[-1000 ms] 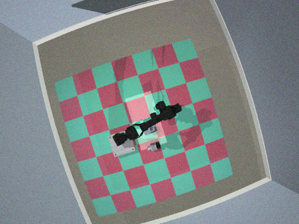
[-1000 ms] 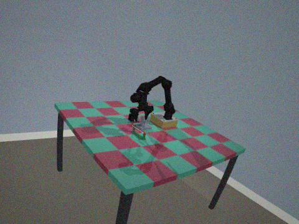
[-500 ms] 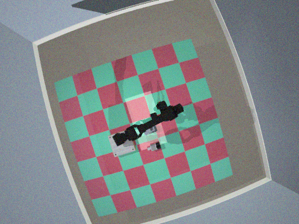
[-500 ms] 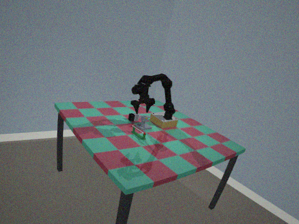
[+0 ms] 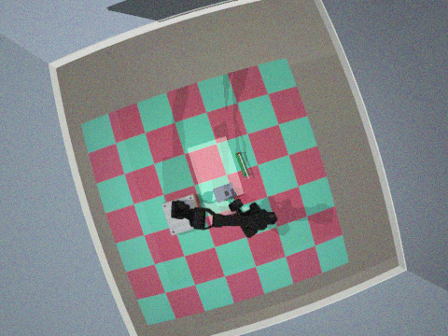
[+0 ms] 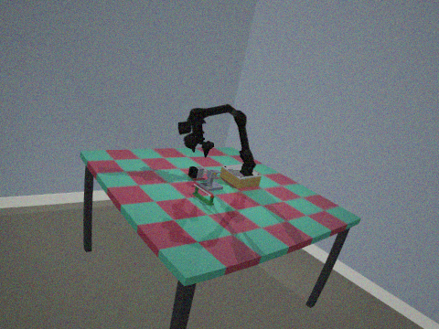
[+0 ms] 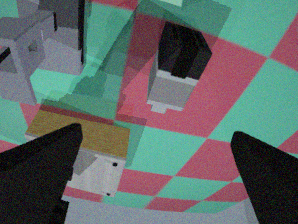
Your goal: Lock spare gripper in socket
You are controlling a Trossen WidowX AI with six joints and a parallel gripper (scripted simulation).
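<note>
Now: the spare gripper 30 mm behind my gripper tip, 30 mm to the right of it and 120 mm below it. Round my gripper tip: mount (40 mm behind, 130 mm to the left, 100 mm below); then cradle (80 mm ahead, 270 mm to the left, 120 mm below).
</note>
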